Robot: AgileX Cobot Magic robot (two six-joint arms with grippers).
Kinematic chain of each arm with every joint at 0, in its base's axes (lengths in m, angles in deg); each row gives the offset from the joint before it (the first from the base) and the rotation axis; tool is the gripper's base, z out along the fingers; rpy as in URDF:
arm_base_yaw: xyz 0 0 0.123 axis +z
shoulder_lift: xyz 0 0 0 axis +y
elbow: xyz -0.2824 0 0.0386 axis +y
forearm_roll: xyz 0.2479 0 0.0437 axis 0.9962 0 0.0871
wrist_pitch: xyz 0 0 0 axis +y
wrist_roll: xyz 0.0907 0 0.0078 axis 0.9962 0 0.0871
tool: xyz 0 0 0 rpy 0 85 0
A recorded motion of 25 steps. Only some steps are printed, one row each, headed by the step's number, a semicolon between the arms.
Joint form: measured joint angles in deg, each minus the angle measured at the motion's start. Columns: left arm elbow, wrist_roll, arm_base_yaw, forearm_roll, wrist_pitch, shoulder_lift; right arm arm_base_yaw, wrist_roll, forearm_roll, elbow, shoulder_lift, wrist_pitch.
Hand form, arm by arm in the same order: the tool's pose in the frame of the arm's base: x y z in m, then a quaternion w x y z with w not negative. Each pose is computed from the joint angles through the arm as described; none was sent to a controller.
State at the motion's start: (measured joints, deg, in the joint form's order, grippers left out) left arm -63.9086 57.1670 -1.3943 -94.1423 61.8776 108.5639; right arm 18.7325 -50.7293 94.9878 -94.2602 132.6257 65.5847
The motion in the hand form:
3: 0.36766 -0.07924 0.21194 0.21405 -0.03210 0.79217 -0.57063; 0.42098 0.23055 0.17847 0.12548 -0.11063 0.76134 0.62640
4: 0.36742 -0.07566 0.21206 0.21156 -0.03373 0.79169 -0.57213; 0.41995 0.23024 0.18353 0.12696 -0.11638 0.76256 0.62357
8: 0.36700 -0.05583 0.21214 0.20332 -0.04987 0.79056 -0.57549; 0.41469 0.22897 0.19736 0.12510 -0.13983 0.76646 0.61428
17: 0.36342 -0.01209 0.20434 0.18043 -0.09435 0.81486 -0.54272; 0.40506 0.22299 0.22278 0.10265 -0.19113 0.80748 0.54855
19: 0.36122 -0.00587 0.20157 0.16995 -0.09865 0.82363 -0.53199; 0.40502 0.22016 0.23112 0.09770 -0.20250 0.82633 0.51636
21: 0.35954 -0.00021 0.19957 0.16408 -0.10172 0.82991 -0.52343; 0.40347 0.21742 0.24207 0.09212 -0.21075 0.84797 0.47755
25: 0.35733 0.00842 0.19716 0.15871 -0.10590 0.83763 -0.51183; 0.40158 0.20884 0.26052 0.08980 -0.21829 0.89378 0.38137
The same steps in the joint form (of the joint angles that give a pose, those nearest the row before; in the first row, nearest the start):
3: 0.00 -1.67 1.72 1.66 1.41 0.00; 0.00 0.62 -2.61 0.00 -1.31 0.41
4: 0.00 -2.05 2.35 2.11 2.06 0.00; 0.00 1.03 -3.43 -0.10 -2.00 0.40
8: 0.00 -4.09 5.73 4.03 4.44 0.00; 0.00 2.26 -6.56 -0.22 -4.03 1.17
17: -0.13 -9.91 12.69 11.97 5.08 0.00; 0.00 10.43 -20.65 -2.70 -8.00 2.02
19: -0.13 -11.27 13.66 14.46 5.08 0.00; 0.00 14.42 -26.49 -4.68 -8.86 2.13
21: -0.13 -12.05 14.54 16.27 5.08 0.00; 0.24 19.48 -33.22 -6.77 -10.08 2.49
25: -0.16 -12.83 15.87 18.55 5.08 0.00; 0.87 29.55 -48.18 -10.87 -12.19 3.54

